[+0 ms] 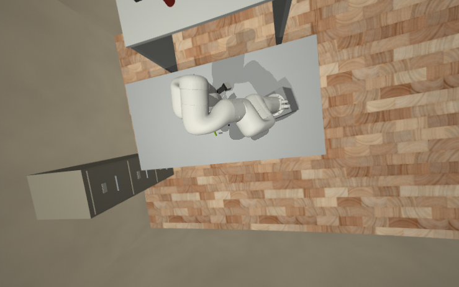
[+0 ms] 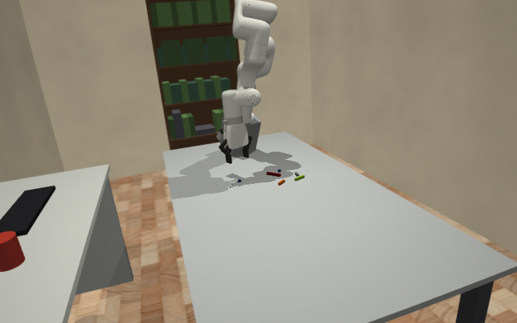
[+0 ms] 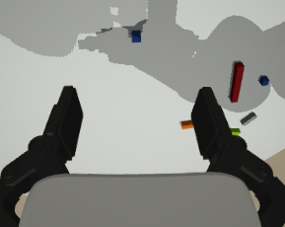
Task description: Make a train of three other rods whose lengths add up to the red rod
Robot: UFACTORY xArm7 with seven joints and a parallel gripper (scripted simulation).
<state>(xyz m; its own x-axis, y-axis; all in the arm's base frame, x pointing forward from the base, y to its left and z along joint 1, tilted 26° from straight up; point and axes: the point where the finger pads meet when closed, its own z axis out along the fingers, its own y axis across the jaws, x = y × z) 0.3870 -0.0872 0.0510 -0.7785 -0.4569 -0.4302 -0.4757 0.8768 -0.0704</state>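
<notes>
Now: the red rod 16 cm to the left of my hand, 11 cm below it and 2 cm behind it. Round my hand: grey rod (25 cm to the left, 11 cm below, 1 cm ahead); then lime rod (25 cm to the left, 11 cm below, 6 cm ahead); then orange rod (17 cm to the left, 11 cm below, 8 cm ahead).
</notes>
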